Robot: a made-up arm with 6 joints.
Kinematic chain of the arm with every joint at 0, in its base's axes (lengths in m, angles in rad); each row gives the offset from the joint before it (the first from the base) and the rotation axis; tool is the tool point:
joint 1: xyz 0 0 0.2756 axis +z
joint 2: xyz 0 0 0 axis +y
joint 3: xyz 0 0 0.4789 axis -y
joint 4: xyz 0 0 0 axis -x
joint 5: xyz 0.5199 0 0 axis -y
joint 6: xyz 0 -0.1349 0 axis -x
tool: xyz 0 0 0
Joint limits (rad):
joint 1: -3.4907..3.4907
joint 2: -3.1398..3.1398
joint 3: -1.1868..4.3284
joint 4: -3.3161..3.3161
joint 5: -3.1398..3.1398
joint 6: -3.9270..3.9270
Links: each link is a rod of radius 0.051 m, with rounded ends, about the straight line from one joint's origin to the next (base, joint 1, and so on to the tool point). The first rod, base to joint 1, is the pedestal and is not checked.
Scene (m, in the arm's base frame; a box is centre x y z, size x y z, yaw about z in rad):
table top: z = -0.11
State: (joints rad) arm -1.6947 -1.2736 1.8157 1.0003 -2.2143 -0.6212
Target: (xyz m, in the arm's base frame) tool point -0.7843 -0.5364 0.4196
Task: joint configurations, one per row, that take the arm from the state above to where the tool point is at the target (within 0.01 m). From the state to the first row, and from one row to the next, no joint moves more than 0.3 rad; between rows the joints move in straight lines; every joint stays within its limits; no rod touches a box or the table.
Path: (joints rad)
1: -1.4203 -1.2497 1.8423 0.9751 -2.2143 -0.6212
2: -1.1459 -1.2258 1.8689 0.9499 -2.2143 -0.6212
3: -0.8714 -1.2019 1.8956 0.9247 -2.2143 -0.6212
4: -0.5970 -1.1780 1.9222 0.8995 -2.2143 -0.6212
5: -0.3226 -1.1541 1.9488 0.8743 -2.2143 -0.6212
6: -0.0482 -1.1302 1.9754 0.8491 -2.2143 -0.6212
7: 0.2262 -1.1063 2.0020 0.8239 -2.2143 -0.6212
8: 0.5006 -1.0824 2.0287 0.7987 -2.2143 -0.6212

